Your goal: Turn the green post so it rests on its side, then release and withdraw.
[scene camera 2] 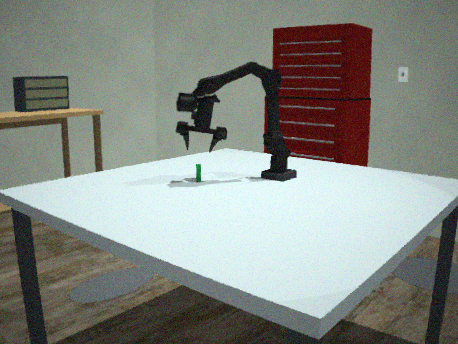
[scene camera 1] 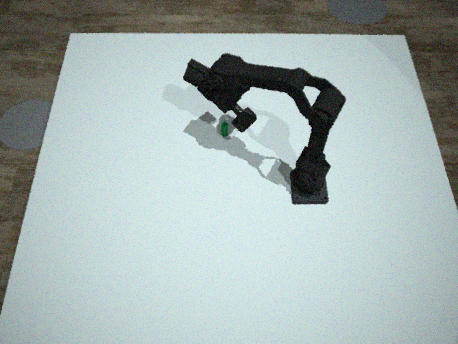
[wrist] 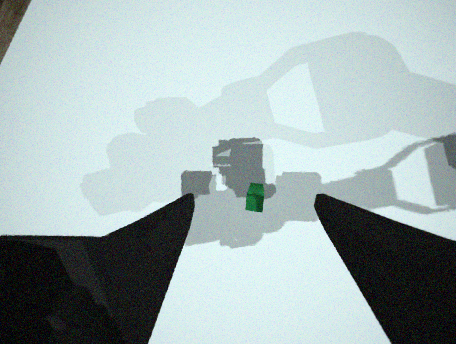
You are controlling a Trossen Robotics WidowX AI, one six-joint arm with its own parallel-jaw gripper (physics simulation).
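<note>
The green post (scene camera 1: 224,129) (scene camera 2: 198,173) (wrist: 255,198) stands upright on the white table. It is small and slim, and the arm's shadow lies around it. My gripper (scene camera 2: 199,150) (wrist: 253,199) is open and empty, pointing down above the post with a clear gap between the fingertips and the post's top. In the wrist view the post shows between the two fingertips, a little nearer the middle than either finger. In scene camera 1 the fingertips are mostly hidden by the arm and the gripper's body.
The white table (scene camera 1: 200,260) (scene camera 2: 280,240) (wrist: 60,125) carries the arm's base (scene camera 1: 310,192) (scene camera 2: 279,174), to the right of the post in both scene views. A red drawer cabinet (scene camera 2: 320,75) stands behind the table. A wooden side table (scene camera 2: 85,112) with a small drawer box (scene camera 2: 46,93) stands at the left.
</note>
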